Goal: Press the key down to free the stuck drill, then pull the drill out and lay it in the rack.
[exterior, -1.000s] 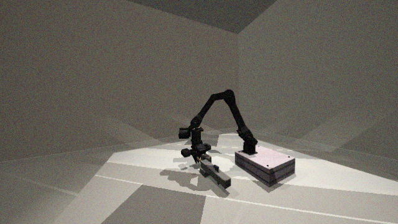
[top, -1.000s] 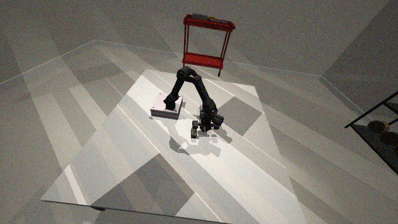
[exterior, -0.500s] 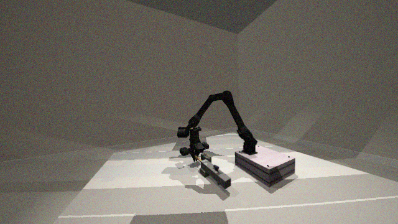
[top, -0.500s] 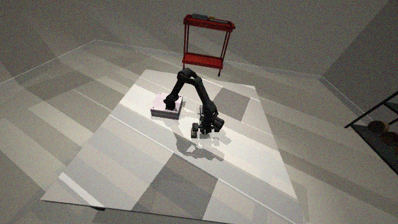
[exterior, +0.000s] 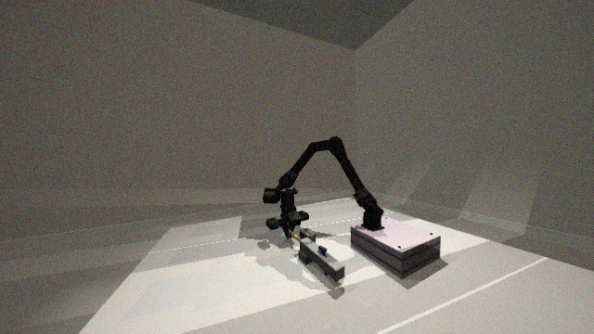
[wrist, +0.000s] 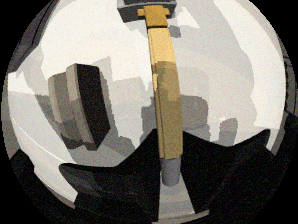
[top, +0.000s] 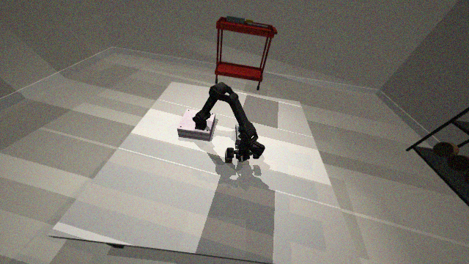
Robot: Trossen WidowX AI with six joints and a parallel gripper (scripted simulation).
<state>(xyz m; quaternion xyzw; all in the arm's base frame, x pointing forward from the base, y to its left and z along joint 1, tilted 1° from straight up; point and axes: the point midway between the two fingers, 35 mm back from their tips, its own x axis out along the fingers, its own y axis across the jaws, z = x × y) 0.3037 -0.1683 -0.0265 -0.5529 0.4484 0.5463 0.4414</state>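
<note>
Now: the rack 8 cm behind my gripper tip and 2 cm to the left of it. From my gripper tip the other things lie so: small key 5 cm behind, 22 cm to the left, 3 cm above; then drill 1 cm behind, 4 cm to the left, 3 cm above.
</note>
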